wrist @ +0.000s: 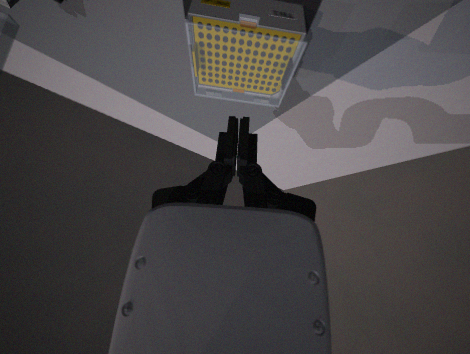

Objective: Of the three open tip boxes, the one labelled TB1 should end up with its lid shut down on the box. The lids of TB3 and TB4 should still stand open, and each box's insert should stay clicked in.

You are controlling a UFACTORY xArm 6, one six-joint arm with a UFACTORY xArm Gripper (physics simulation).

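Frame: origin at the arm's base, x back, y left, z down, level; metres.
Seen in the pictures: gripper, fingertip midpoint: [239, 128].
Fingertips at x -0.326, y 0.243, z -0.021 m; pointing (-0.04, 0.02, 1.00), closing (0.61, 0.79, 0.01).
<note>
Pixels of each thing's middle, then the offset from my fingertips to it. "*": a spot on its surface instead.
- grey tip box TB1, body centre: [245, 42] dx -0.012, dy +0.005, dz +0.138 m
- clear latch tab, body centre: [249, 19] dx +0.018, dy -0.012, dz +0.114 m
- yellow insert, body centre: [242, 66] dx -0.022, dy +0.011, dz +0.112 m
- dark object, surface spot: [7, 2] * dx -0.125, dy -0.208, dz +0.116 m
The grey tip box TB1 [215, 13] is at the top centre of the wrist view, cut off by the frame edge, with its label [283, 13] upside down. Its clear lid [250, 99] lies over the box and looks down on it. The clear latch tab [248, 20] is at the labelled side. The yellow insert [242, 59] shows through the lid and looks level; whether it is clicked in cannot be told. My gripper [239, 128] is shut and empty, its fingertips apart from the box in the view, just below the lid's edge. TB3 and TB4 cannot be identified.
A partly cut-off, greyish see-through object [7, 33] is at the upper left edge. A dark object [7, 2] is at the top left corner. The pale table edge [100, 102] runs diagonally on the left, and shadows of the arm lie on the table at the right.
</note>
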